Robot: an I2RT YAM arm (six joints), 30 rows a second.
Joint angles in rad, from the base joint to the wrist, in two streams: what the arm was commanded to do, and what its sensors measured. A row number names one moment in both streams.
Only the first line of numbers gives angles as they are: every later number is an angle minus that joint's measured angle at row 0.
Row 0, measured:
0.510, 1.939, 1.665, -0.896, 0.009, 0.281
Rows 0 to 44, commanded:
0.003, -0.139, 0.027, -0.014, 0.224, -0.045
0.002, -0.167, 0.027, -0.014, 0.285, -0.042
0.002, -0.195, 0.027, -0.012, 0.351, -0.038
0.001, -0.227, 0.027, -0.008, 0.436, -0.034
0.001, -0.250, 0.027, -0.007, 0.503, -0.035
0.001, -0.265, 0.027, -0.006, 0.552, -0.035
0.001, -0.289, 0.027, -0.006, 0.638, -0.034
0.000, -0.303, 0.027, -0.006, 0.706, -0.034
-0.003, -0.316, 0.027, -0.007, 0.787, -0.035
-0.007, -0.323, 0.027, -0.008, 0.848, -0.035
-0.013, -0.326, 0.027, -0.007, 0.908, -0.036
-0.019, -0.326, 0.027, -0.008, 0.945, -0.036
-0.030, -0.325, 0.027, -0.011, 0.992, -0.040
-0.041, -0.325, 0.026, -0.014, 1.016, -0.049
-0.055, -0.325, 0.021, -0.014, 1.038, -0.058
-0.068, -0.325, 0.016, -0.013, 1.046, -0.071
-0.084, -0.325, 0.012, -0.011, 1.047, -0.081
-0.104, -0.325, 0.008, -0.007, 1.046, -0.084
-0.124, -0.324, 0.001, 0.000, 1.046, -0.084
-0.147, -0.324, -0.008, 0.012, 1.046, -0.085
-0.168, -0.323, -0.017, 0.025, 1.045, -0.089
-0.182, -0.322, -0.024, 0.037, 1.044, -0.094
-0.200, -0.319, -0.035, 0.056, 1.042, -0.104
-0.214, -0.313, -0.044, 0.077, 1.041, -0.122
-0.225, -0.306, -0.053, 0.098, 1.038, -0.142
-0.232, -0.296, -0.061, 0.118, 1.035, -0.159
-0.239, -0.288, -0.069, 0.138, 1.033, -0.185
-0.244, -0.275, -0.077, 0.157, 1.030, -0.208
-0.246, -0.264, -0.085, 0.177, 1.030, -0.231
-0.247, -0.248, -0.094, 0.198, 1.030, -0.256
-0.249, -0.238, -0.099, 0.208, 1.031, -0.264
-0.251, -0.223, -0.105, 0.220, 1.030, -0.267
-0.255, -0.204, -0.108, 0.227, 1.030, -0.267
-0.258, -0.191, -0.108, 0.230, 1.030, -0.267
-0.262, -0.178, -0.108, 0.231, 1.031, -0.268
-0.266, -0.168, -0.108, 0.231, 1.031, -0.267
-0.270, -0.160, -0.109, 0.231, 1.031, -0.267
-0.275, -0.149, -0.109, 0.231, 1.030, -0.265
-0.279, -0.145, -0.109, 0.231, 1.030, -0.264
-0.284, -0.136, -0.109, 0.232, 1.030, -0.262
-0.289, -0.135, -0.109, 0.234, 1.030, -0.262
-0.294, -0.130, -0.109, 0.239, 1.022, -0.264
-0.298, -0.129, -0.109, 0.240, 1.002, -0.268
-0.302, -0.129, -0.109, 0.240, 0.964, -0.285
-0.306, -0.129, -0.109, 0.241, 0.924, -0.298
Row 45, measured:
-0.291, -0.147, -0.107, 0.232, 1.000, -0.262
